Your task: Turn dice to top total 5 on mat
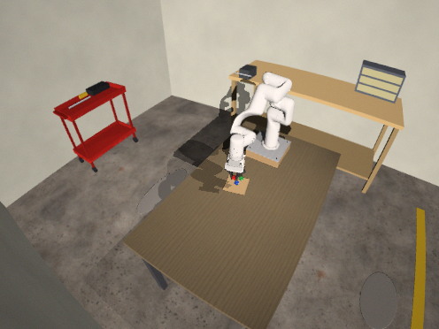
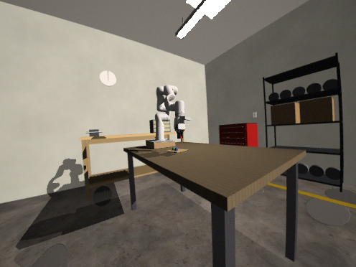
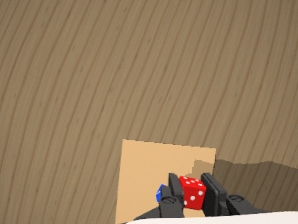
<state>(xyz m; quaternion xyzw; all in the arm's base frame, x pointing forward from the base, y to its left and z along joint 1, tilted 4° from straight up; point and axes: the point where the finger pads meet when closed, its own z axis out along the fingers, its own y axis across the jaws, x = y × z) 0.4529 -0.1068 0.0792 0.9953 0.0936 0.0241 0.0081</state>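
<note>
Now: hand 11 cm above the blue die and 5 cm past it. Round my hand: tan mat 12 cm below, 5 cm behind; then red die 1 cm below; then green die 11 cm below, 10 cm behind, 1 cm to the left.
</note>
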